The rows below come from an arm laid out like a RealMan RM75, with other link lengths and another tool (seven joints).
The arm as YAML. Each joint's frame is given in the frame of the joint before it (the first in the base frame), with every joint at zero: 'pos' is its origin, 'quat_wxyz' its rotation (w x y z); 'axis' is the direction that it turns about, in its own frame. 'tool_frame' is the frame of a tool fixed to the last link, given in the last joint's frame.
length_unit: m
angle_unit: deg
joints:
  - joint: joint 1
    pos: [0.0, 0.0, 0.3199]
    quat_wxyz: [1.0, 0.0, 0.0, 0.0]
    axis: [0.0, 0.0, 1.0]
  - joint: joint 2
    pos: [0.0, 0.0, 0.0]
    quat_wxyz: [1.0, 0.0, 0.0, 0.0]
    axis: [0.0, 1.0, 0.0]
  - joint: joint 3
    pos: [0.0, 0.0, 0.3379]
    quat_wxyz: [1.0, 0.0, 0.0, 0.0]
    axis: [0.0, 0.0, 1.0]
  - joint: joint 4
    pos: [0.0, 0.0, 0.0]
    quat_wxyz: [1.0, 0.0, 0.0, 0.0]
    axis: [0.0, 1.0, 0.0]
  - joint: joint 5
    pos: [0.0, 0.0, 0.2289]
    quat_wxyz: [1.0, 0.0, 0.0, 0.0]
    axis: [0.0, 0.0, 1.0]
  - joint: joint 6
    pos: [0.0, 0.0, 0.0]
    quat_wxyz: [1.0, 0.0, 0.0, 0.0]
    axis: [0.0, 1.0, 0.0]
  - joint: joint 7
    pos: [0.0, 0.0, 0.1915]
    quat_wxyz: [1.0, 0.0, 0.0, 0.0]
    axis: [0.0, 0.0, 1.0]
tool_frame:
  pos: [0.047, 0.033, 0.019]
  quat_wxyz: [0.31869, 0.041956, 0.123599, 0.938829]
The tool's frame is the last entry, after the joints.
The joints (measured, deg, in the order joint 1, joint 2, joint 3, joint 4, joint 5, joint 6, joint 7), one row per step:
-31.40, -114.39, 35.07, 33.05, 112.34, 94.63, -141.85
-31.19, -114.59, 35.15, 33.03, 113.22, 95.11, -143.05
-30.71, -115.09, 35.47, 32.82, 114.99, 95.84, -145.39
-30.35, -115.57, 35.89, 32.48, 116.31, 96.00, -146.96
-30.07, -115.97, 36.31, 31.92, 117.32, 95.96, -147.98
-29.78, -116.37, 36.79, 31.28, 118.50, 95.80, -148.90
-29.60, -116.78, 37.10, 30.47, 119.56, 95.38, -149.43
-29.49, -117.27, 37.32, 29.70, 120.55, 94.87, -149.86
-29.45, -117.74, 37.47, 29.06, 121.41, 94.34, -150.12
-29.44, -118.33, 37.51, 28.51, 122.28, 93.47, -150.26
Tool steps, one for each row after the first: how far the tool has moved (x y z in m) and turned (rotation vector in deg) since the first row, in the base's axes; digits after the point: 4 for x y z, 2 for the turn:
-0.0023, -0.0036, -0.0049, -1.61, -0.13, 0.94
-0.0076, -0.0115, -0.0166, -4.95, -0.33, 3.01
-0.0118, -0.0177, -0.0273, -7.41, -0.31, 4.66
-0.0153, -0.0232, -0.0370, -9.38, -0.29, 5.97
-0.0194, -0.0293, -0.0475, -11.42, -0.05, 7.29
-0.0229, -0.0344, -0.0575, -13.03, 0.18, 8.44
-0.0254, -0.0391, -0.0675, -14.44, 0.35, 9.46
-0.0270, -0.0429, -0.0763, -15.54, 0.56, 10.21
-0.0284, -0.0457, -0.0854, -16.29, 0.89, 10.98

